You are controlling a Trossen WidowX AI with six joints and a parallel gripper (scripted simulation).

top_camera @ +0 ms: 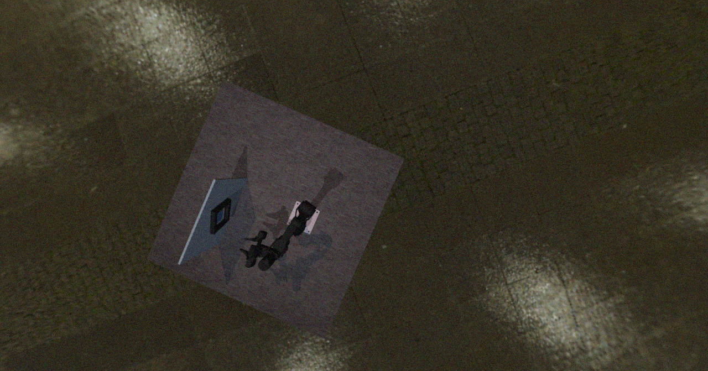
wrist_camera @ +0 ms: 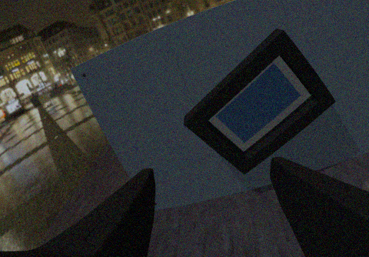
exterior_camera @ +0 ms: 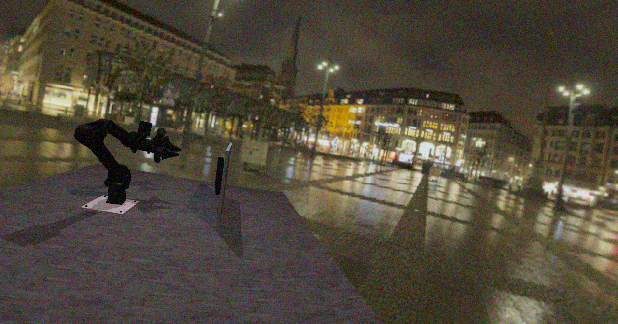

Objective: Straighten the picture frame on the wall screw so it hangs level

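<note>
Now: the picture frame 200 mm ahead of my gripper tip, 90 mm to the right of it and 70 mm below it. From my gripper tip the other things lie so: wall panel: 210 mm ahead, 80 mm to the right, 80 mm below.
</note>
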